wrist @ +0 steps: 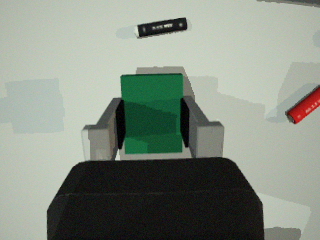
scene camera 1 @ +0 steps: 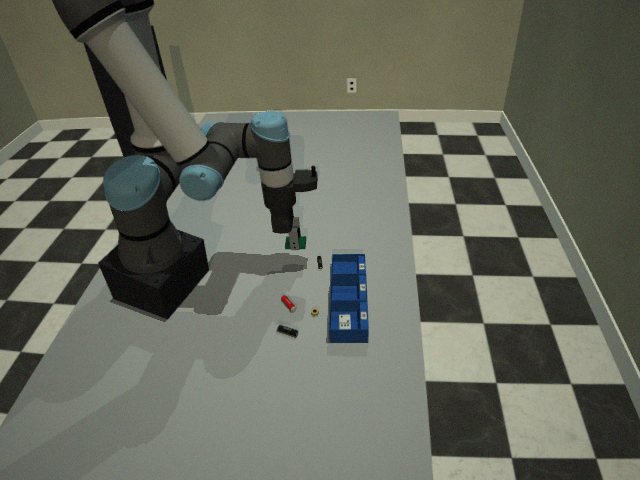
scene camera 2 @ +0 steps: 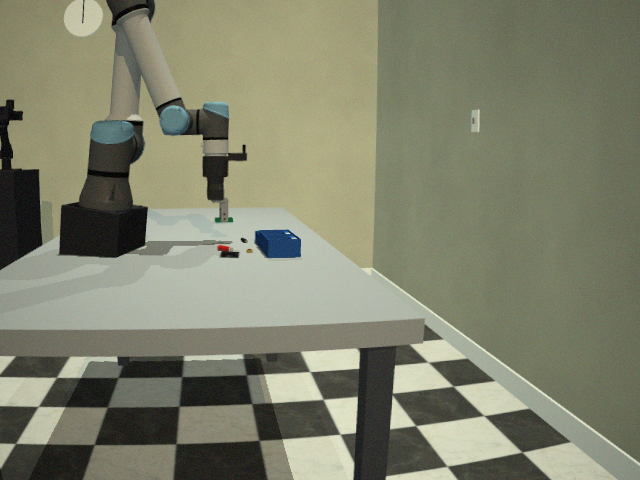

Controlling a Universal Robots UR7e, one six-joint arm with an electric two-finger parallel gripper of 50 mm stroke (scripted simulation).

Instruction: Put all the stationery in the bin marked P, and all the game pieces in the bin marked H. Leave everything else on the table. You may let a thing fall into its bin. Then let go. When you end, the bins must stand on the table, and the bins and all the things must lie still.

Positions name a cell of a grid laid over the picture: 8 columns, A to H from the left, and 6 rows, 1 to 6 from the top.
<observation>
blue bin row: scene camera 1 E4; scene camera 2 D4; not seen in the wrist view (out of frame)
</observation>
